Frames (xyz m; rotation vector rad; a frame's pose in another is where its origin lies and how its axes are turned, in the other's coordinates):
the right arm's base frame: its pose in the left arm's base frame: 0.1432 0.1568 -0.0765 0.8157 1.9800 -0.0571
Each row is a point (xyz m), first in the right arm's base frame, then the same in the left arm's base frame.
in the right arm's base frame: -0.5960 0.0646 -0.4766
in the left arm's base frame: 0.0058 0.0678 0.6717
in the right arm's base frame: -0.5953 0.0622 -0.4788
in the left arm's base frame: 0.0025 0.0671 0.6716
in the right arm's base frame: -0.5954 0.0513 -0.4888
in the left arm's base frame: -0.0112 0.0622 0.6740
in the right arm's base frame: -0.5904 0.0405 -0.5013
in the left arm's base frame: -0.0284 0.0609 0.6737
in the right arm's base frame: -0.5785 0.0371 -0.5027
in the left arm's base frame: -0.0352 0.0649 0.6641
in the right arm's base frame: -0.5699 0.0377 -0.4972
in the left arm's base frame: -0.0334 0.0679 0.6545
